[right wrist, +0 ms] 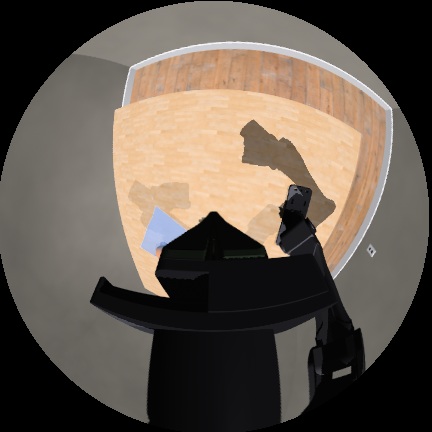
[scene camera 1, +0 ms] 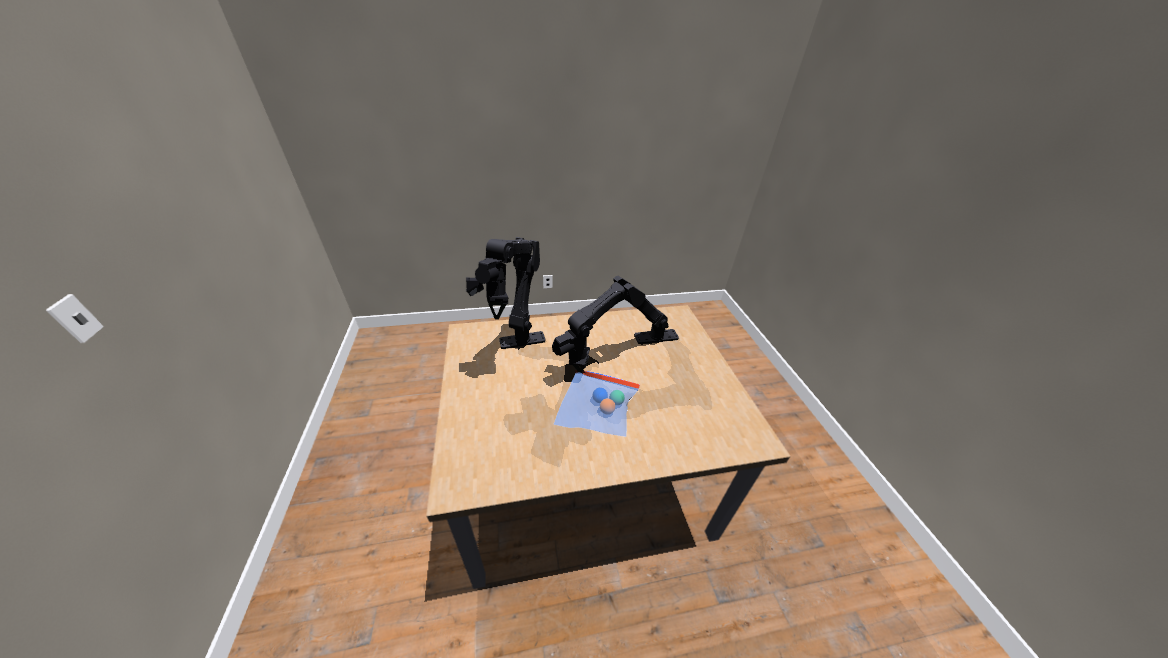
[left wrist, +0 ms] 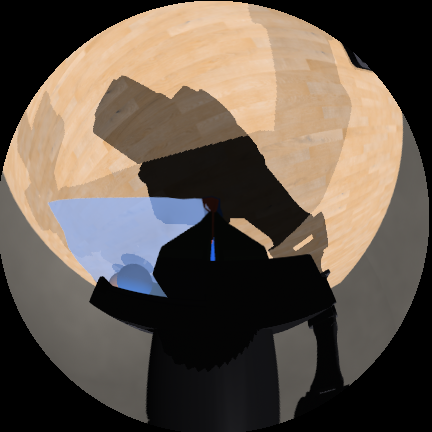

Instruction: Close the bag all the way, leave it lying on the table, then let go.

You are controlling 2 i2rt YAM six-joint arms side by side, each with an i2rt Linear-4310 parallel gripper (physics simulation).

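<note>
A translucent blue bag point(scene camera 1: 578, 415) point(left wrist: 115, 220) point(right wrist: 157, 227) lies flat on the table. It holds a blue ball point(scene camera 1: 599, 394) point(left wrist: 134, 278), a green ball point(scene camera 1: 617, 397) and an orange ball point(scene camera 1: 607, 405). A red strip point(scene camera 1: 614, 380) point(left wrist: 211, 204) runs along its back edge. My left gripper point(scene camera 1: 574, 376) point(left wrist: 212, 216) is shut on the strip at its left end in the scene view, low at the table; the strip looks pinched narrow between the fingertips. My right gripper point(scene camera 1: 497, 316) point(right wrist: 213, 216) is shut, holds no visible thing and hangs high, apart from the bag.
The wooden table point(scene camera 1: 490, 474) point(left wrist: 210, 45) point(right wrist: 200, 112) carries both arm bases, the left arm's base point(scene camera 1: 656, 336) and the right arm's base point(scene camera 1: 523, 339), at its back. Arm shadows fall across the table top. Grey walls stand around the table.
</note>
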